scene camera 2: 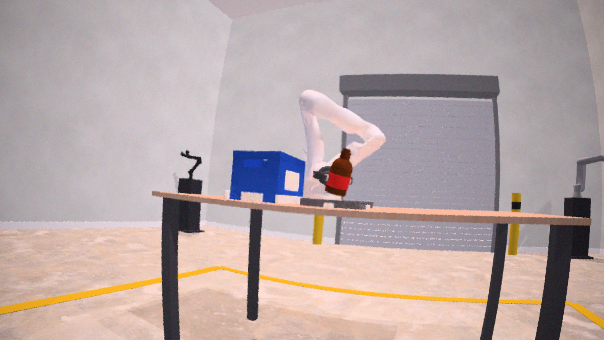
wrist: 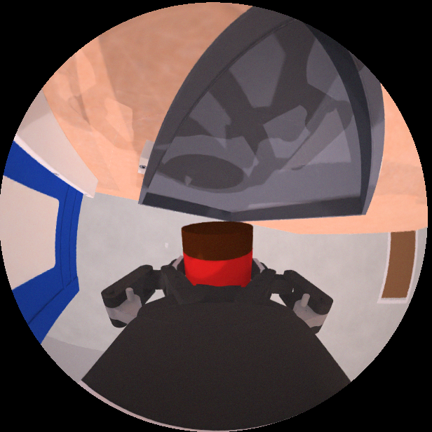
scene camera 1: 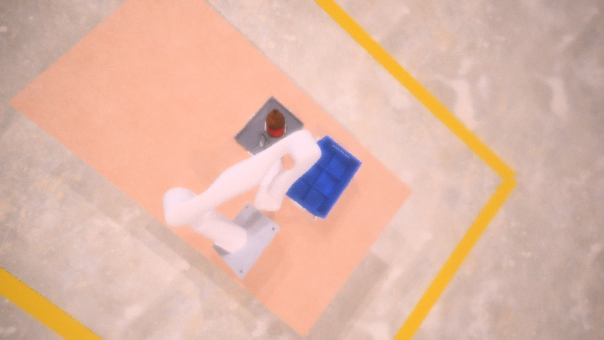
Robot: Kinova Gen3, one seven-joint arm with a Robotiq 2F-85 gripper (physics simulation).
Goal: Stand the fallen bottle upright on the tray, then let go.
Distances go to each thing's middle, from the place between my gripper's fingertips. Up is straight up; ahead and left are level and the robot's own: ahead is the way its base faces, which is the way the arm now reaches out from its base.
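Scene:
My hand: 3 cm below the brown bottle [scene camera 2: 341, 169].

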